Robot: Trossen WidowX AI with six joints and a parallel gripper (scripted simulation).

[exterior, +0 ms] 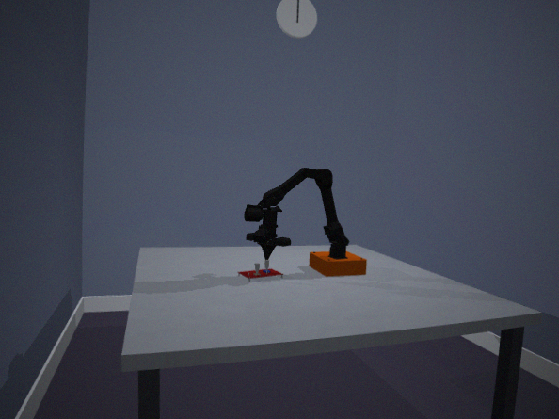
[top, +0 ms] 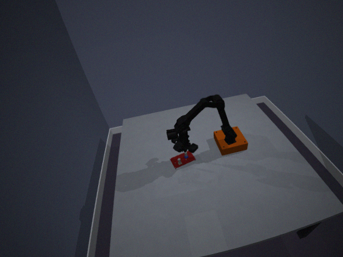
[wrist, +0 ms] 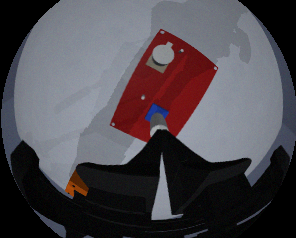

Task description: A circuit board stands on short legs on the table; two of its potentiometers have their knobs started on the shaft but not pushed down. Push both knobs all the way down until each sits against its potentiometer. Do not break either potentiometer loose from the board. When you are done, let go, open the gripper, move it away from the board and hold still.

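My gripper tip is now 3 cm above the blue potentiometer.
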